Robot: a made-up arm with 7 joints.
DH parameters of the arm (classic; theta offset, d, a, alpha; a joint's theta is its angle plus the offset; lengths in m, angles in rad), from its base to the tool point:
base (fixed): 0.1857 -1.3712 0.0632 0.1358
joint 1: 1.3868 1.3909 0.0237 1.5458
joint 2: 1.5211 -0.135 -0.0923 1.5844
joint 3: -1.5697 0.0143 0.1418 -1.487
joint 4: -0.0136 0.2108 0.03 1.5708
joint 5: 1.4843 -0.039 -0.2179 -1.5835
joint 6: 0 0.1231 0.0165 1.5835
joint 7: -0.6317 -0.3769 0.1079 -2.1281
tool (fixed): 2.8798 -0.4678 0 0
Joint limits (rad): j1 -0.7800..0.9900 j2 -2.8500..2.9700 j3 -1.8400..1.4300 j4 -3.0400..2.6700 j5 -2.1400..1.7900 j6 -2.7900..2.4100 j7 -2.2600..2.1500
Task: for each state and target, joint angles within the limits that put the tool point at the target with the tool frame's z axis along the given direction. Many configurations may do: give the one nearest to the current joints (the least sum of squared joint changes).
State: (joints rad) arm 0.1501 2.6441 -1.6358 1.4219 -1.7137 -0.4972 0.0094
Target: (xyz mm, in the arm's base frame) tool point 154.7 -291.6 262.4 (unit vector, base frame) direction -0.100 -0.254 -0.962
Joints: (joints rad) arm 0.6771 2.4600 -0.8948 1.4957 -1.3138 -0.0602 -0.0481
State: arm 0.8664 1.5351 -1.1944 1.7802 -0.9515 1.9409 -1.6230
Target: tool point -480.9 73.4 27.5 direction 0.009 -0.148 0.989
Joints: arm 0.6861 1.5835 -1.4531 1.8843 -1.2951 2.2197 -0.6465
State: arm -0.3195 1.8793 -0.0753 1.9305 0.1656 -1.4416 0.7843
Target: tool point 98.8 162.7 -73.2 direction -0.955 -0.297 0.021
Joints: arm -0.7713 2.2385 -0.5186 1.8982 -0.4347 -1.3084 0.5516
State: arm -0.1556 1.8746 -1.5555 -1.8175 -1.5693 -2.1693 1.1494
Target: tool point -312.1 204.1 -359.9 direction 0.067 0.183 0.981
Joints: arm -0.7101 1.3701 -1.8400 -1.7324 -1.6293 -2.3846 1.7792
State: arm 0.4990 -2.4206 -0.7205 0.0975 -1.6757 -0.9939 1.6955
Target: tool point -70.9 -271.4 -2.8 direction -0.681 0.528 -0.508
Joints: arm -0.1409 -2.4841 0.0581 -0.6094 -1.8130 -1.2213 0.9809
